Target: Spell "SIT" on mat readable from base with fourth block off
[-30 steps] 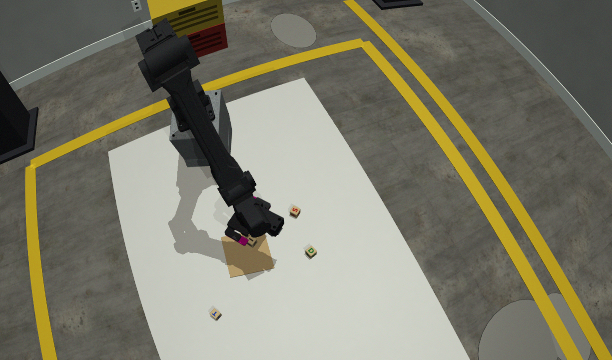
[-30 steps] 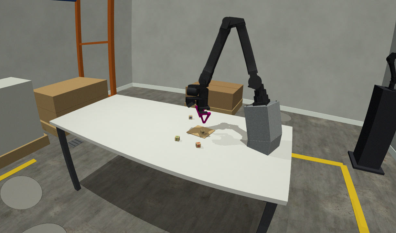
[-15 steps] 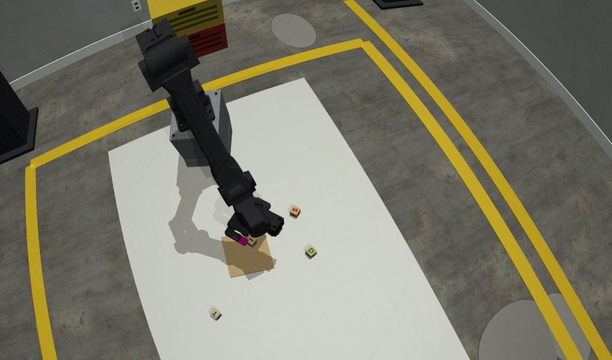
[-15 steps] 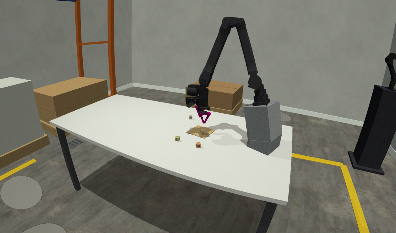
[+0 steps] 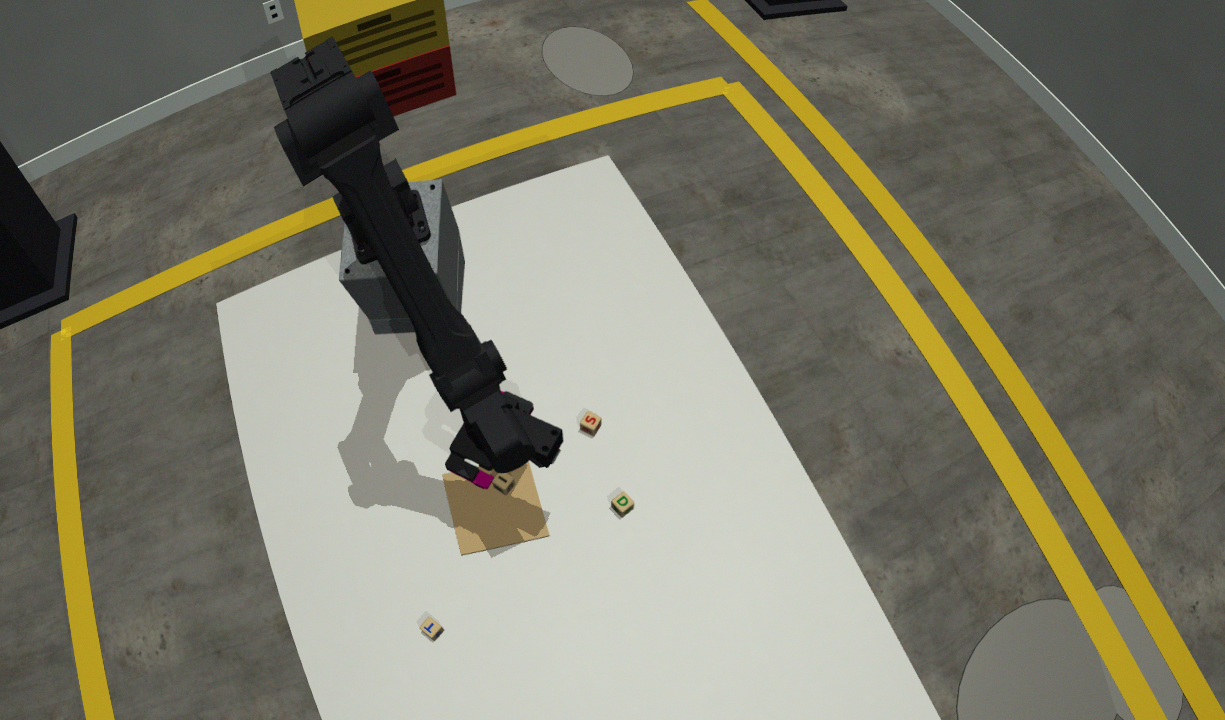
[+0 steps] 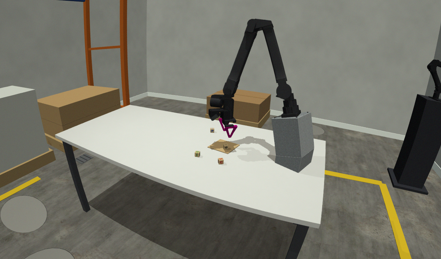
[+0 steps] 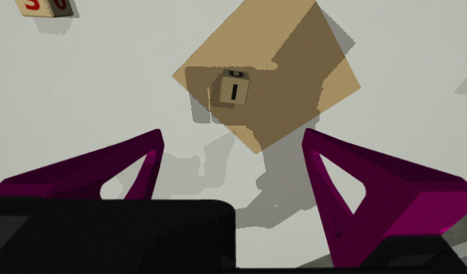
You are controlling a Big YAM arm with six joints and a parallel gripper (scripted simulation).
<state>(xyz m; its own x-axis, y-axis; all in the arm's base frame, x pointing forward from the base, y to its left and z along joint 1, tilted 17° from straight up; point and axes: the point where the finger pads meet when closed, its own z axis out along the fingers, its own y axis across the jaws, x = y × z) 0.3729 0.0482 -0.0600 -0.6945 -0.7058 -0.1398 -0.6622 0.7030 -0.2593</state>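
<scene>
My hand is 90 mm above the I block. From my hand the other things lie so: S block (50 mm behind, 160 mm to the left, 90 mm below); then D block (100 mm ahead, 160 mm to the left, 90 mm below); then tan mat (30 mm ahead, 20 mm to the right, 100 mm below).
</scene>
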